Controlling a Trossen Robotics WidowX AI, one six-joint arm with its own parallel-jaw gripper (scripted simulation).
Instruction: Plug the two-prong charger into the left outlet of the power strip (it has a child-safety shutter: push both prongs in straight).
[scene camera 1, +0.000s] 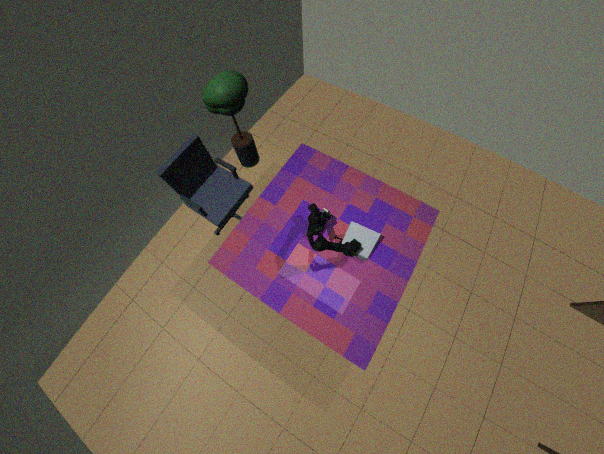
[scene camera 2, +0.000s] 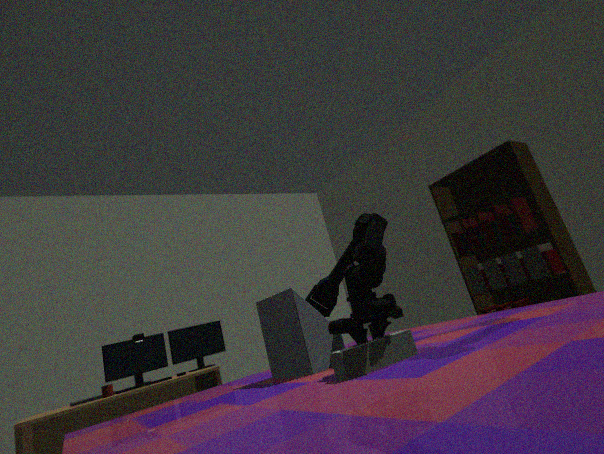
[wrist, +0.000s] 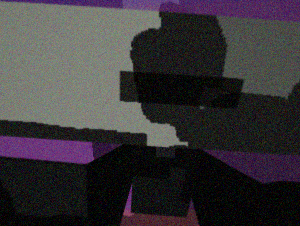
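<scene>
My gripper (scene camera 2: 374, 356) is visible. The wrist view shows the gripper (wrist: 161, 148) again, along with a dark two-prong charger (wrist: 163, 177).
</scene>
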